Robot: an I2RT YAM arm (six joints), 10 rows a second.
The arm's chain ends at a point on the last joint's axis. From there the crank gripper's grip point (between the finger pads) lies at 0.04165 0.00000 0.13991 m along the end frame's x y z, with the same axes.
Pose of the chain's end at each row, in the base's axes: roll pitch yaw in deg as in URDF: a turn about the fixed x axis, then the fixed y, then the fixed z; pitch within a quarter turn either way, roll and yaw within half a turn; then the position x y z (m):
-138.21 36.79 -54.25 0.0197 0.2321 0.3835
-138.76 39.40 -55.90 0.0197 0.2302 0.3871
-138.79 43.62 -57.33 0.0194 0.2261 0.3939
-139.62 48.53 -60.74 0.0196 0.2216 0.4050
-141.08 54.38 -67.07 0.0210 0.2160 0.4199
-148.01 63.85 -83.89 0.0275 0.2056 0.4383
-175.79 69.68 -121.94 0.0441 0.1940 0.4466
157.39 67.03 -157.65 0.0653 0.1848 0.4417
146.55 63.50 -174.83 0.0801 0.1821 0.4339
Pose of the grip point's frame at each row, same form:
-138.21 36.79 -54.25 0.0784 0.3102 0.2750
-138.76 39.40 -55.90 0.0767 0.3106 0.2794
-138.79 43.62 -57.33 0.0741 0.3116 0.2890
-139.62 48.53 -60.74 0.0731 0.3115 0.3032
-141.08 54.38 -67.07 0.0769 0.3094 0.3226
-148.01 63.85 -83.89 0.0918 0.3011 0.3486
-175.79 69.68 -121.94 0.1144 0.2873 0.3591
157.39 67.03 -157.65 0.1398 0.2736 0.3529
146.55 63.50 -174.83 0.1587 0.2666 0.3445

